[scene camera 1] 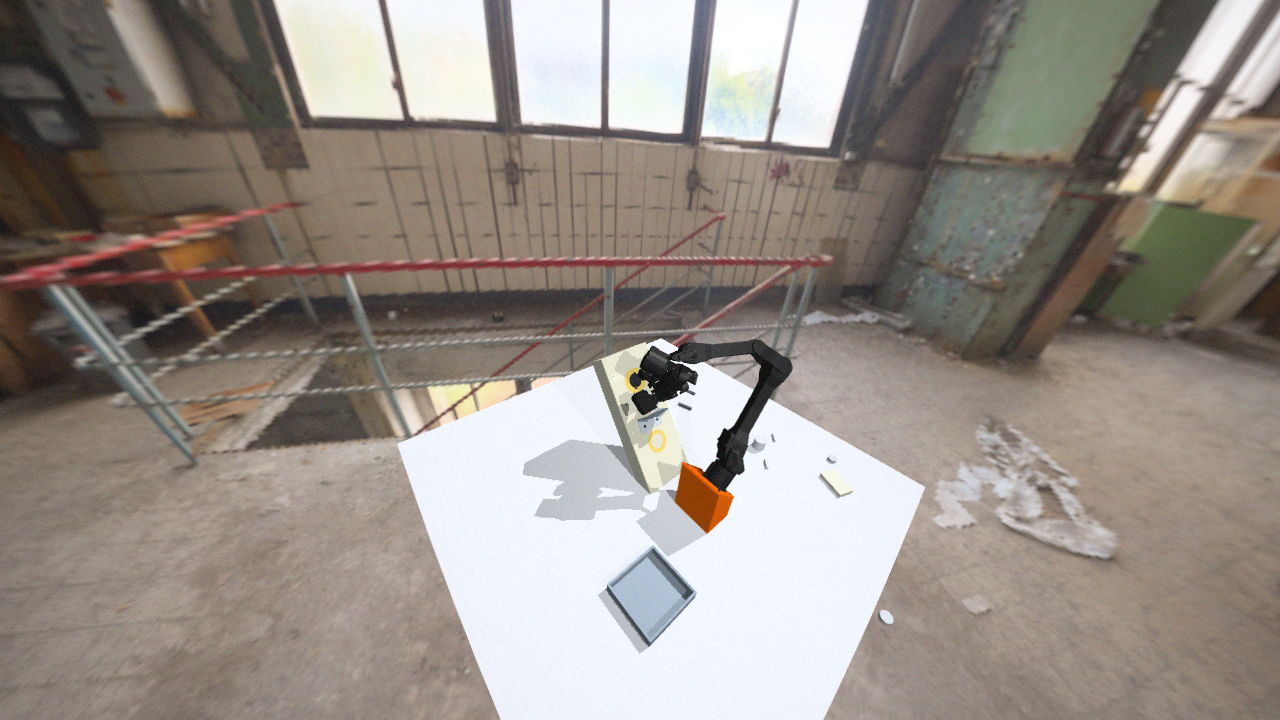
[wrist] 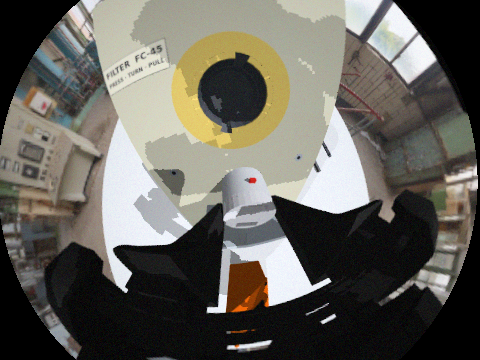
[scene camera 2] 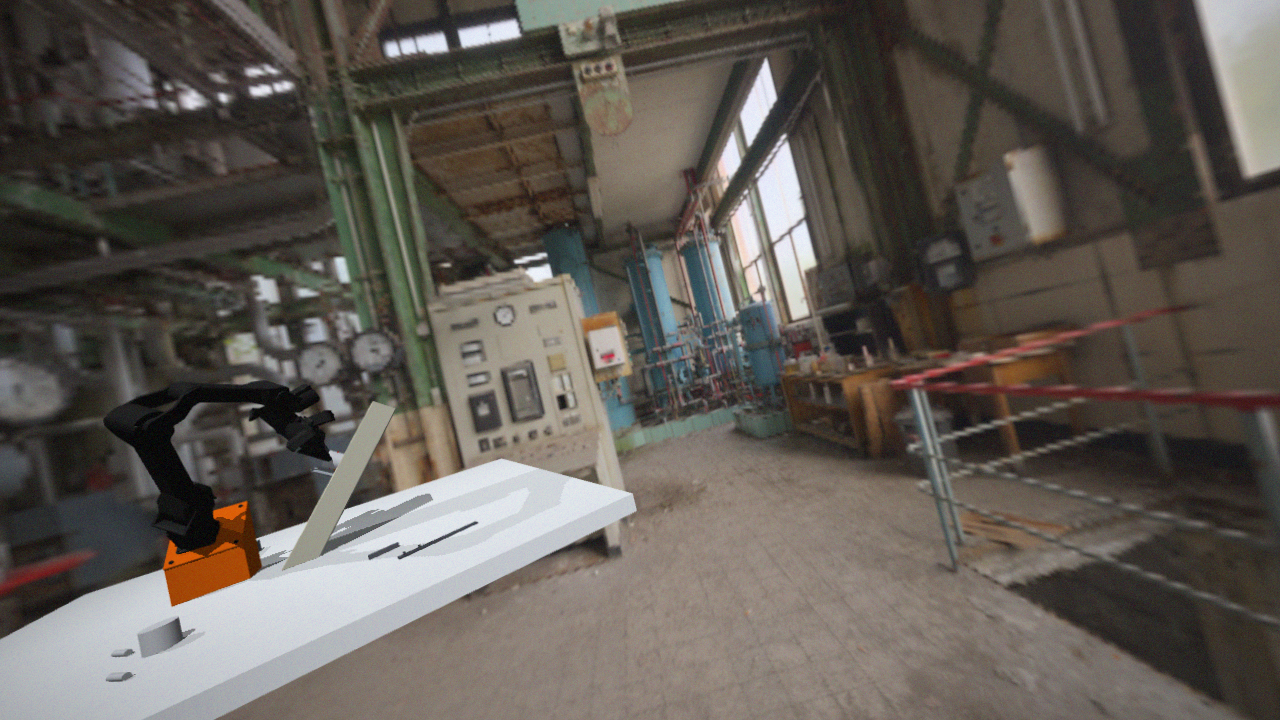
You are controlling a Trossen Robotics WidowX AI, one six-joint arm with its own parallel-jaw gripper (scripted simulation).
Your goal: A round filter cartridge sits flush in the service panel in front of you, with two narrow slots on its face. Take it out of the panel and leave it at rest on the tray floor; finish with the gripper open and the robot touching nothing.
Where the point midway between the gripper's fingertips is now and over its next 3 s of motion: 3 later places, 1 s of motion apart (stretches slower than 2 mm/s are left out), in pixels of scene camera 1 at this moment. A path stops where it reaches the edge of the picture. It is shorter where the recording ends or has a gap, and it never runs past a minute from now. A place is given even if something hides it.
My gripper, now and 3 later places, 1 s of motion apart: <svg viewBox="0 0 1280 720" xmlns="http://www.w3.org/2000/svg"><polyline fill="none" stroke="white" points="649,404 654,387 623,432 623,511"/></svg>
